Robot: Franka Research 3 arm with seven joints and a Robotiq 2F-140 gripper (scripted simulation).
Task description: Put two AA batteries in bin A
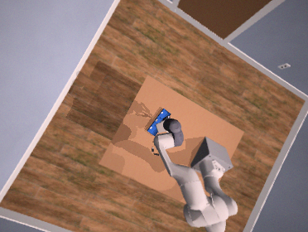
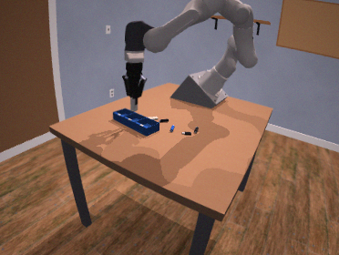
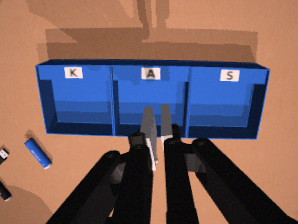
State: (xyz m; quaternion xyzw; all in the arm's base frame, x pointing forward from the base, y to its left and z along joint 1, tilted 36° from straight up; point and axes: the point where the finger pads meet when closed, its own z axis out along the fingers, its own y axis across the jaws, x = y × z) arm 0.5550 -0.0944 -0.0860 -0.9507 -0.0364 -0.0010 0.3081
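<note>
Right now my hand is 10 mm to the right of the blue bin and 80 mm above it. The rest, counted from my hand: blue AA battery (70 mm behind, 180 mm to the left, 90 mm below); then white domino (100 mm behind, 30 mm to the left, 100 mm below); then dark AA battery (110 mm behind, 100 mm to the left, 90 mm below).
</note>
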